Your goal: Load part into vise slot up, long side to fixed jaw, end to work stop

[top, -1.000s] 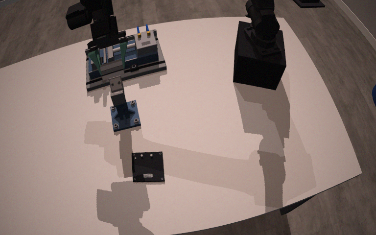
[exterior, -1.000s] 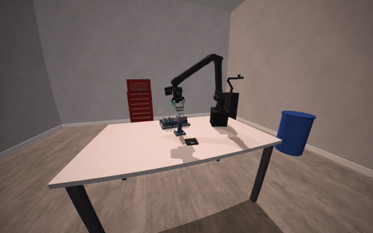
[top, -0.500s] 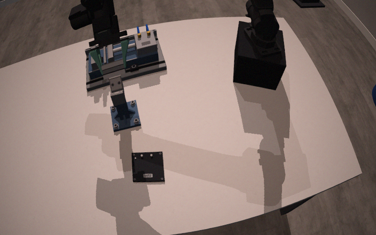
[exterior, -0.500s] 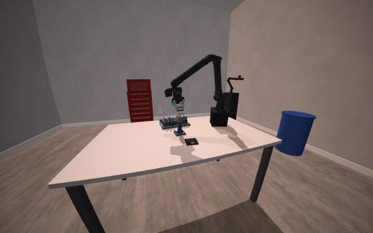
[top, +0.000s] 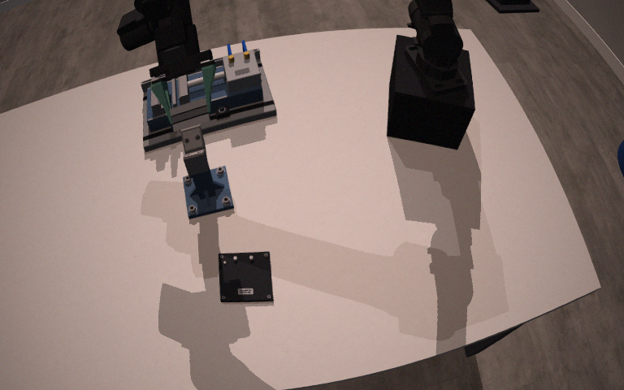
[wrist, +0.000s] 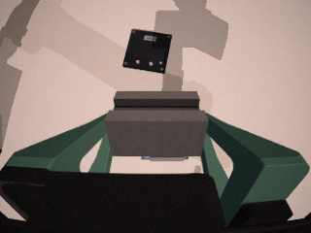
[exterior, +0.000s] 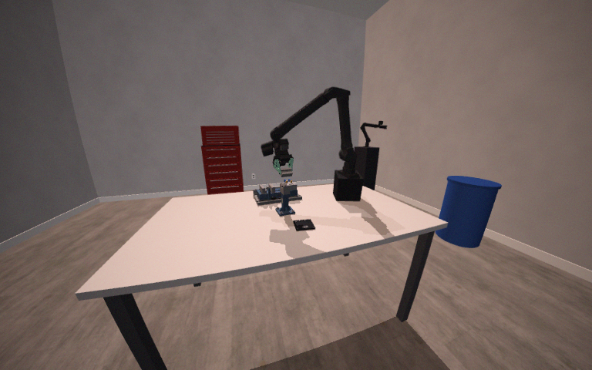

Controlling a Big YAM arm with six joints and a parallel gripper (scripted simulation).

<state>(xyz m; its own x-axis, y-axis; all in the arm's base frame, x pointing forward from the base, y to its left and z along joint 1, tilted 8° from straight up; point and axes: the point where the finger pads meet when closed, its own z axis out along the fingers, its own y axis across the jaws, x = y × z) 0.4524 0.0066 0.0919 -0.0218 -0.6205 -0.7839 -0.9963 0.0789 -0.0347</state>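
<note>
Right now the part is 10 mm to the left of my hand. From my hand the other things lie so: fixed jaw 70 mm ahead, 240 mm to the right, 150 mm below; moving jaw 10 mm ahead, 230 mm to the right, 150 mm below; dark short rod 50 mm ahead, 190 mm to the right, 140 mm below.
</note>
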